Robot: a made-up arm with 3 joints.
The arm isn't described. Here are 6 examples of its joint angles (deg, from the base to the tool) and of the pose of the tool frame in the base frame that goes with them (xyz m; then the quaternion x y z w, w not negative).
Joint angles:
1: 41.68 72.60 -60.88
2: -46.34 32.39 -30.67
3: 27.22 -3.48 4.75
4: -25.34 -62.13 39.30
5: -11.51 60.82 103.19
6: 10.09 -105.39 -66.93
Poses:
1: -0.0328 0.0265 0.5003 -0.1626 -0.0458 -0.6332 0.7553
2: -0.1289 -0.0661 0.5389 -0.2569 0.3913 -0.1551 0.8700
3: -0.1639 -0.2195 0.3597 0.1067 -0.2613 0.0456 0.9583
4: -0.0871 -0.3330 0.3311 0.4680 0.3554 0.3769 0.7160
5: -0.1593 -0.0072 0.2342 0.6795 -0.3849 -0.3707 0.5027
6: -0.0770 -0.3342 0.4702 -0.3327 -0.4369 0.6814 0.4838
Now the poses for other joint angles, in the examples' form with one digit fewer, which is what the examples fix.
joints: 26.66 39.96 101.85
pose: -0.045 -0.053 0.201 0.791 -0.423 -0.036 0.441
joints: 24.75 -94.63 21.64
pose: 0.071 -0.314 0.437 0.047 0.037 0.722 0.690
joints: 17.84 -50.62 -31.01
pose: -0.143 -0.276 0.443 -0.224 -0.238 0.392 0.860
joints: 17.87 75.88 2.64
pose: -0.111 -0.006 0.398 0.154 -0.217 -0.600 0.754
